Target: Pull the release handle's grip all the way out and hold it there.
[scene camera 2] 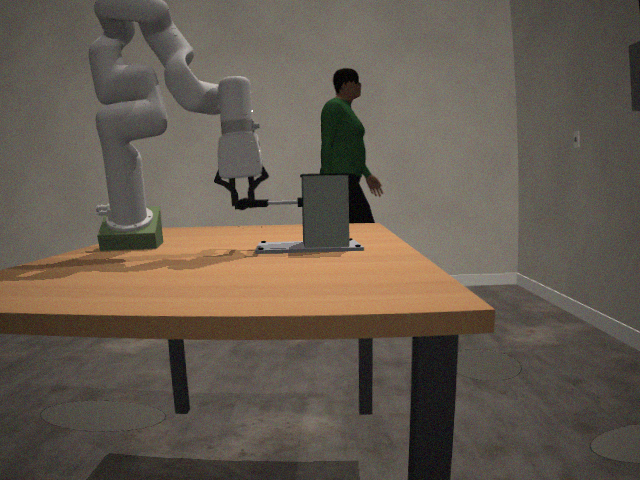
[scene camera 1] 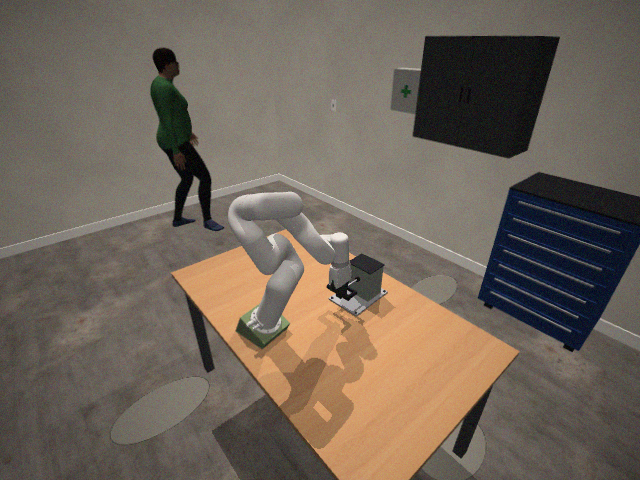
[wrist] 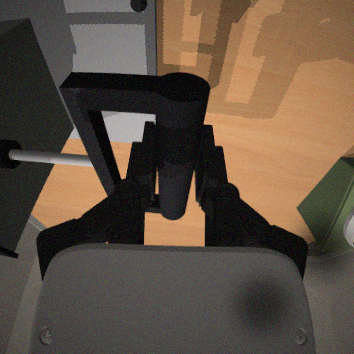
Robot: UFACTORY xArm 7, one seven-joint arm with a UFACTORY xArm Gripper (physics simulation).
Labels:
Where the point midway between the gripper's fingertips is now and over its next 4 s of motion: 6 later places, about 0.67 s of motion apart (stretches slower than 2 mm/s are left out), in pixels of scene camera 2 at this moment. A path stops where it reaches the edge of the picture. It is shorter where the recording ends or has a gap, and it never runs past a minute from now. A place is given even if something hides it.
My gripper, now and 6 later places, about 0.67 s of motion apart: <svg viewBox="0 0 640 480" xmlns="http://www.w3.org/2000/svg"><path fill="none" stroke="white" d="M244 208L246 208L242 207L246 204L247 204L245 198L262 192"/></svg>

